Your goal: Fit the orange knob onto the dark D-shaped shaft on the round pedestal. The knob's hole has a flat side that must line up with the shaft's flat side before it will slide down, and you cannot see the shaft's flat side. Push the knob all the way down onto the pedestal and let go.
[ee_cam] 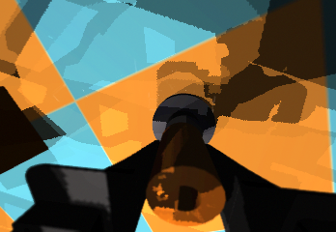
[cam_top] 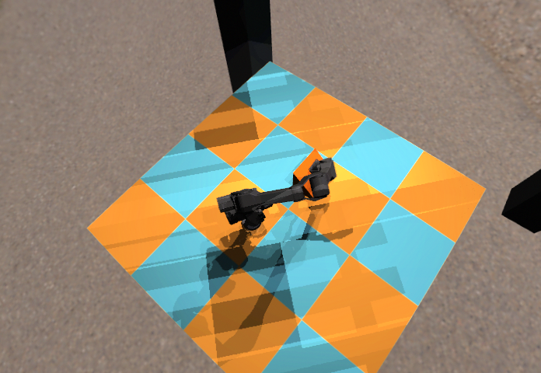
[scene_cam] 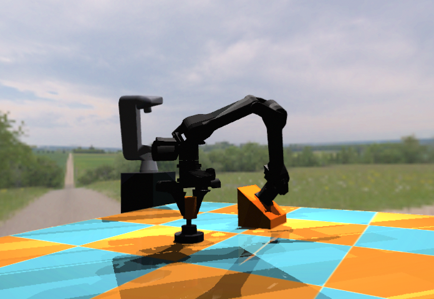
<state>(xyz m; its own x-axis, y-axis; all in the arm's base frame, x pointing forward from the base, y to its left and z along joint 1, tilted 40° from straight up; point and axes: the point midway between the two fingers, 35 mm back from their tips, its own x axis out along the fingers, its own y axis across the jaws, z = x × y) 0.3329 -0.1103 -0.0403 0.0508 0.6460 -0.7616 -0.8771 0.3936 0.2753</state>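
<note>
The orange knob lies 2 cm above my gripper tip. From my gripper tip the other things lie so: round pedestal: 4 cm below.
</note>
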